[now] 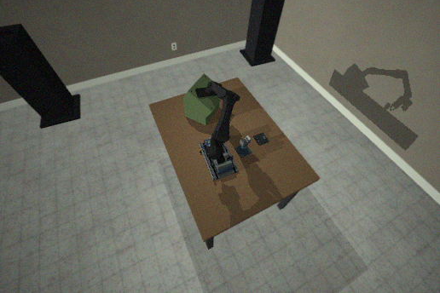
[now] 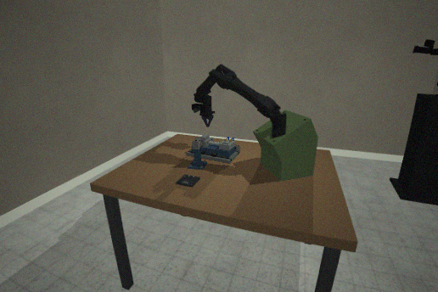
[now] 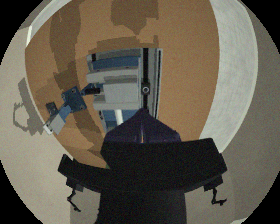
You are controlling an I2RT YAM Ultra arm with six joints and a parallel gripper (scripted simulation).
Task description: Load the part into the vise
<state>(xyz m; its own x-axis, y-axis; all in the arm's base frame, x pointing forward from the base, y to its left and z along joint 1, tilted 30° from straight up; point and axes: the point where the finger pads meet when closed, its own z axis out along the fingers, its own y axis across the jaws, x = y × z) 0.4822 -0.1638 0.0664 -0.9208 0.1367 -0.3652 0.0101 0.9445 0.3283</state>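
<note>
Now: the part 4 cm to the left of my hand and 8 cm below it. The rest, counted from my hand: vise 7 cm behind, 6 cm to the left, 13 cm below; then infeed plate 10 cm behind, 43 cm to the left, 17 cm below.
</note>
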